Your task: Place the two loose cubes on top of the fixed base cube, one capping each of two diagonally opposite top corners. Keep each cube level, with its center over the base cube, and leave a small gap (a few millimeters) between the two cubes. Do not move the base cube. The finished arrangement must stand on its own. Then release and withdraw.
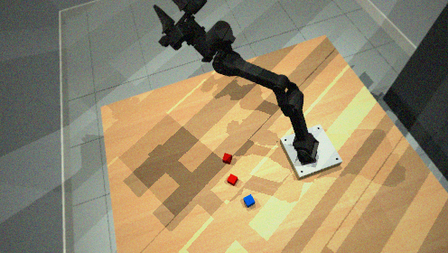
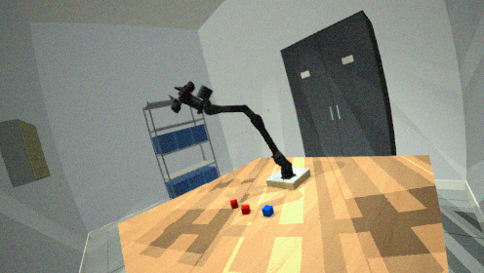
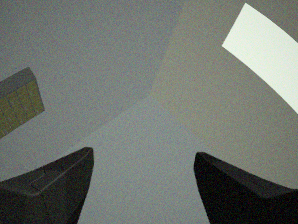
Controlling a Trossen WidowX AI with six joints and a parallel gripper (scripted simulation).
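The blue cube lies 660 mm below my gripper tip, 430 mm to the left of it and 140 mm behind it.
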